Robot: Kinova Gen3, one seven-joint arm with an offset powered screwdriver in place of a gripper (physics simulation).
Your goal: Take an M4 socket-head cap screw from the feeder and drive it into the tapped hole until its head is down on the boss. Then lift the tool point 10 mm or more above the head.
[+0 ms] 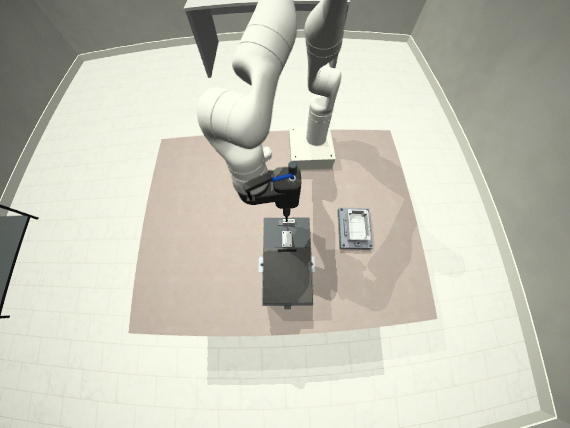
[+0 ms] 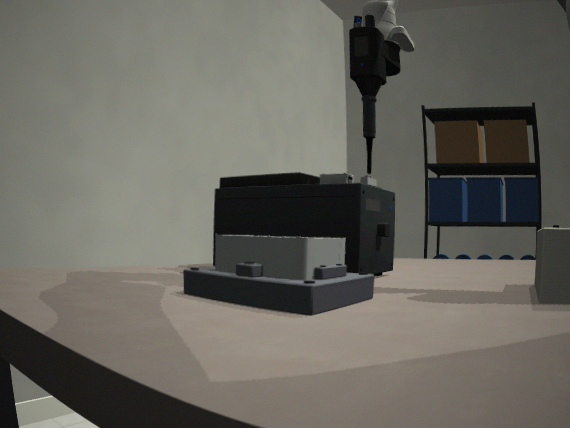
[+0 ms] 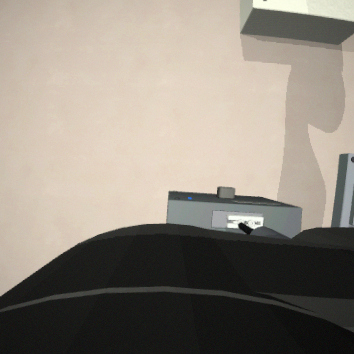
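The black screwdriver (image 1: pixel 287 219) (image 2: pixel 369 172) (image 3: pixel 241 226) points down. Its bit tip is at the top of the small light pick-up block (image 2: pixel 369 181) (image 3: pixel 256 220) on the near-base end of the dark screw feeder (image 1: pixel 287 285) (image 2: pixel 285 212) (image 3: pixel 192 212). The tip seems to touch the block or stand just over it. No screw can be made out at the bit. The light open-topped housing (image 1: pixel 358 226) (image 2: pixel 270 254) sits on a grey fixture plate (image 1: pixel 342 242) (image 2: pixel 250 294) (image 3: pixel 343 195) beside the feeder. The tapped hole and its boss cannot be made out.
A second light block (image 1: pixel 286 239) (image 2: pixel 336 178) stands on the feeder top, close to the pick-up block. The arm's pale base (image 1: pixel 299 152) (image 2: pixel 557 265) (image 3: pixel 300 25) is behind the feeder. A shelf rack (image 2: pixel 425 210) with boxes stands in the background.
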